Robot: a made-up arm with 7 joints.
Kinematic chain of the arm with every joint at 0, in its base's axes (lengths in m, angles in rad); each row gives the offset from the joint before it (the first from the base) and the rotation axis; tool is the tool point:
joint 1: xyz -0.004 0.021 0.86 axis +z
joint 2: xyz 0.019 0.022 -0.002 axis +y
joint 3: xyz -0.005 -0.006 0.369 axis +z
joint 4: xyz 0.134 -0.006 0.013 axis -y
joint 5: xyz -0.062 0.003 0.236 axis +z
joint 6: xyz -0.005 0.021 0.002 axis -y
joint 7: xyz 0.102 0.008 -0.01 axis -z
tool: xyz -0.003 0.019 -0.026
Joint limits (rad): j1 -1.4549..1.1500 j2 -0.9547..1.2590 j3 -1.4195..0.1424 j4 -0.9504..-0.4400 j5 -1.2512..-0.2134 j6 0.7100..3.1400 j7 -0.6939..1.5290
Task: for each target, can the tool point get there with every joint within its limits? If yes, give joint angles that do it. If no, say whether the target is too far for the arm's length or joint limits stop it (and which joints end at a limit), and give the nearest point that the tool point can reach.
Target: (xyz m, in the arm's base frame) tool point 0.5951 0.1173 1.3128
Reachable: yes | joints 0.4295 0.6384 -1.0465 -0.5847 -0.6692 2.4690 0.2003
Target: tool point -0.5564 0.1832 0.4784
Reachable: no: joint limits stop it (at a limit: joint 2, joint 3, joint 4, joint 5, joint 6) | nearest point -0.5621 0.1849 1.1374 | short by 0.659 m
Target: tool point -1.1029 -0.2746 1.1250
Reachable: no: too far | nearest point -0.5979 -0.1388 1.2175 | short by 0.531 m
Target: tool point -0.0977 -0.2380 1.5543
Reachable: yes | joints -0.9538 -0.2193 -0.7999 -0.8556 -0.8976 2.0088 1.0004
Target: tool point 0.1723 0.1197 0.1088
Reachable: no: joint limits stop it (at a limit: joint 2, joint 4, joint 6) | nearest point 0.5389 0.3249 0.6377 | short by 0.676 m
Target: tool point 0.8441 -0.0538 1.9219
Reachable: no: too far | nearest point 0.4919 -0.0227 1.4698 | short by 0.574 m
